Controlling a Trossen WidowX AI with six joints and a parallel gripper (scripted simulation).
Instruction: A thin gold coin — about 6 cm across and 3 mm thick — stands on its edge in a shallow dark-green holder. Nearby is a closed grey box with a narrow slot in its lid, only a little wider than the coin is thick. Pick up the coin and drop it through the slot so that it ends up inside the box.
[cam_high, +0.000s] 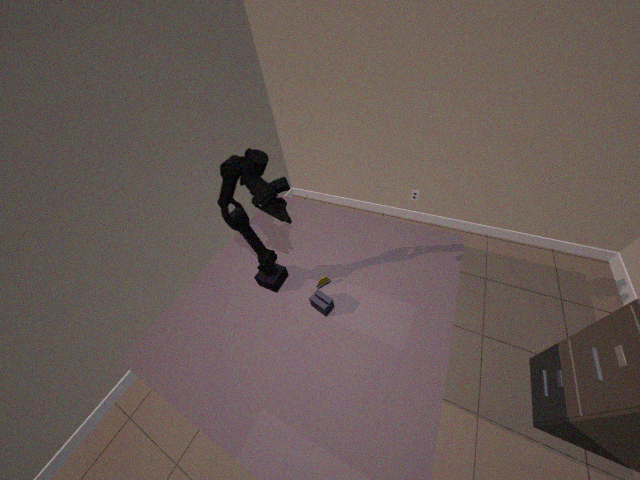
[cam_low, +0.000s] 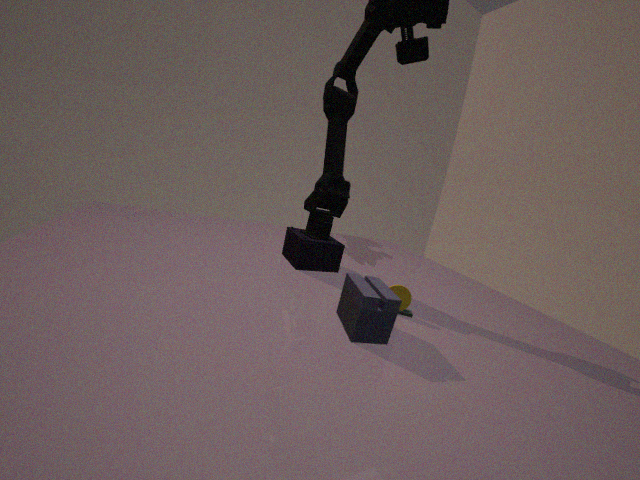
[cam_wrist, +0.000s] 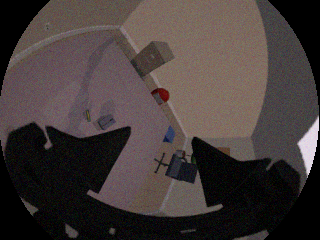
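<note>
Now: gripper tip 500 mm above the gold coin, 100 mm to the right of it and 30 mm short of it.
</note>
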